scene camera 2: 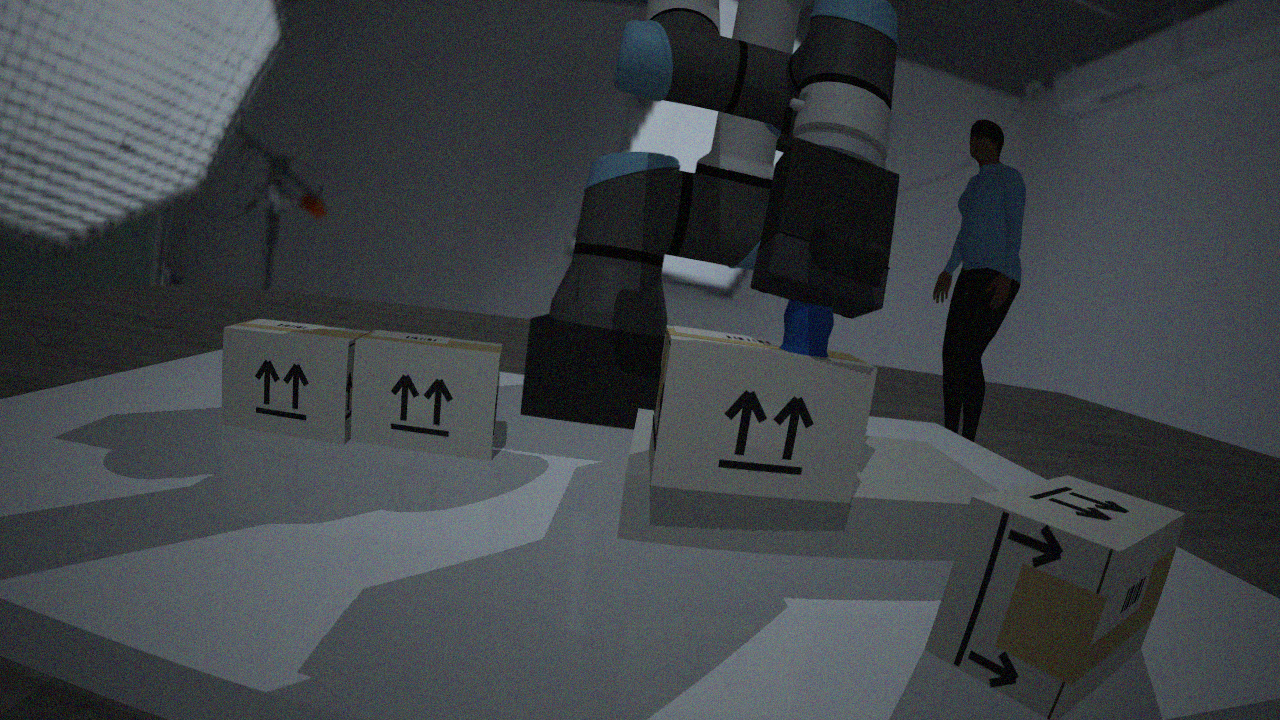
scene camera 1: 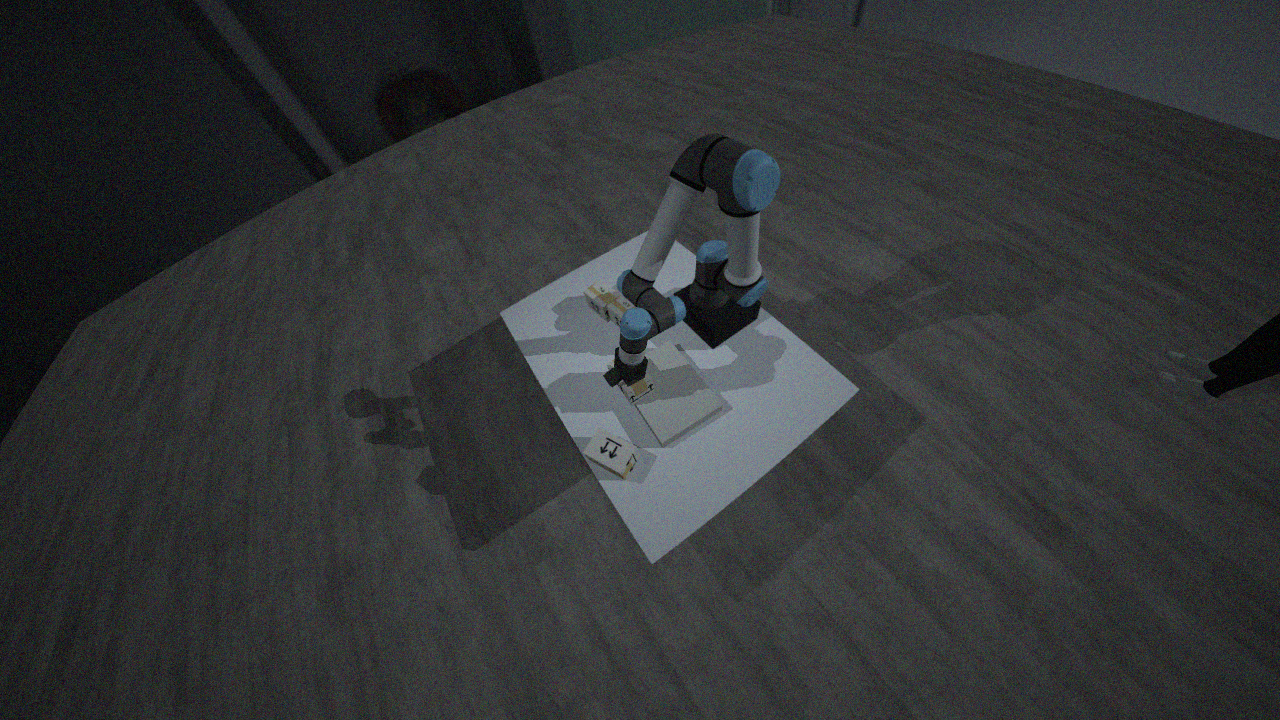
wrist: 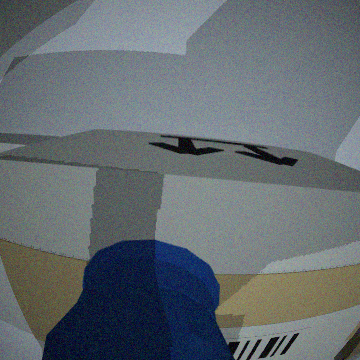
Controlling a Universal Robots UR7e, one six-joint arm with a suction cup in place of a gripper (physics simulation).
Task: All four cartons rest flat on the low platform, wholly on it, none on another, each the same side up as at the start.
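Places are measured from the arm's base along level axes (x right, y down, z ahead), in centimetres.
Pixels of known places: hand, its tool point: [scene camera 2: 801, 365] [wrist: 156, 270]; arm's base, origin of its link: [scene camera 2: 606, 326] [scene camera 1: 708, 294].
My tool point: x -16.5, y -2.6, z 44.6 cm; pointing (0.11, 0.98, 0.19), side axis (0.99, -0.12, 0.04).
Note:
For each thing: its top centre in the pictures, then the offset to it from my tool point. Level surfaces: height alone.
- low platform, centre of its top: [scene camera 2: 818, 456] [scene camera 1: 666, 387] dx -5.3, dy +8.5, dz -10.7 cm
- fourth carton, centre of its top: [scene camera 2: 1088, 504] [scene camera 1: 609, 449] dx -15.9, dy +3.9, dz +16.2 cm
- white surface, height of its surface: dy +13.3 cm
One carton [scene camera 1: 637, 390] [scene camera 2: 760, 425] [wrist: 240, 215] stands arrows-up on the low platform [scene camera 1: 684, 411] [scene camera 2: 895, 532], at its edge nearest scene camera 2. Whether it overhangs that edge I cannot tell. My blue suction cup [scene camera 2: 807, 351] [wrist: 152, 250] touches this carton's top, with suction off, and holds nothing. Two cartons, a left one [scene camera 2: 286, 385] and a right one [scene camera 2: 427, 394], stand arrows-up side by side on the white surface. A fourth carton [scene camera 1: 611, 454] [scene camera 2: 1060, 617] lies on the white surface beside the platform, its arrows pointing sideways.
The arm's black base [scene camera 1: 716, 315] [scene camera 2: 586, 371] stands behind the platform. The white surface [scene camera 1: 760, 438] carries everything and is crossed by shadows. A person [scene camera 2: 989, 214] stands beyond it. A large lit panel [scene camera 2: 116, 98] fills the upper left of scene camera 2.

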